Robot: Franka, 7 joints.
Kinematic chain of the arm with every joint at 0, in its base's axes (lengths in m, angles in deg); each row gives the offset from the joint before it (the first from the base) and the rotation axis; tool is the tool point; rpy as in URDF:
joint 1: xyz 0 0 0.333 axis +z
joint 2: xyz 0 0 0 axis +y
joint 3: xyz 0 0 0.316 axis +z
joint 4: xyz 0.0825 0 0 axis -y
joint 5: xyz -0.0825 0 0.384 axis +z
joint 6: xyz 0 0 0 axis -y
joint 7: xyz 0.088 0 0 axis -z
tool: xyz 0 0 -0.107 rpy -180 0 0
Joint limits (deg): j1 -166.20..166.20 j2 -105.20..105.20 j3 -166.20..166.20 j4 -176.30..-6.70 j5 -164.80..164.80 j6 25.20..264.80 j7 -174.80..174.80
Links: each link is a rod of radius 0.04 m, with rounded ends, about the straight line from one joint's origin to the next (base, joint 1, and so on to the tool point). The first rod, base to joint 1, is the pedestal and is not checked.
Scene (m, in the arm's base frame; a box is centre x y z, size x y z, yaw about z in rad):
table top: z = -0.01
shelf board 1: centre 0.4 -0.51 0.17 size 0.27 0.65 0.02 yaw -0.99
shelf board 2: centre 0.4 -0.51 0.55 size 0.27 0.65 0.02 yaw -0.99
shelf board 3: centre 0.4 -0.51 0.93 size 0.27 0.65 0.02 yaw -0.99
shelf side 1: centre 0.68 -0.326 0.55 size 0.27 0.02 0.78 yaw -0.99
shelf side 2: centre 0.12 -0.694 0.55 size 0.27 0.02 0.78 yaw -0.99
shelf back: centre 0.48 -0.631 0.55 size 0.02 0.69 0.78 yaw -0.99
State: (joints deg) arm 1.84 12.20 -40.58 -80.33 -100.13 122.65 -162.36
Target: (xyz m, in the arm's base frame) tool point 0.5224 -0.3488 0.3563
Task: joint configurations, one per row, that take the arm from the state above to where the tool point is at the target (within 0.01 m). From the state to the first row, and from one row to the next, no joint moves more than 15 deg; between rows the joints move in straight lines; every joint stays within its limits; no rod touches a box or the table.
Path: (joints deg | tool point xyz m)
1: 2.89 0.62 -35.01 -90.59 -98.60 121.69 -162.36 | 0.4876 -0.3555 0.7278
2: 3.95 -10.96 -29.43 -100.84 -97.08 120.73 -162.36 | 0.4582 -0.3067 0.7291
3: 5.00 -22.54 -23.86 -111.10 -95.55 119.77 -162.36 | 0.4244 -0.2486 0.7296
4: 6.06 -34.13 -18.29 -121.35 -94.03 118.81 -162.36 | 0.3838 -0.1865 0.7267
5: 7.68 -25.09 -21.46 -135.12 -92.84 118.66 -162.36 | 0.4301 -0.1767 0.5357
6: 9.29 -16.06 -24.63 -148.88 -91.66 118.50 -162.36 | 0.3983 -0.1598 0.3563
7: 7.49 -3.61 -28.47 -136.64 -93.53 120.08 -162.36 | 0.4462 -0.2234 0.3602
8: 5.69 8.84 -32.32 -124.41 -95.41 121.65 -162.36 | 0.4869 -0.2884 0.3598
9: 3.89 21.30 -36.16 -112.17 -97.28 123.22 -162.36 | 0.5225 -0.3487 0.3563

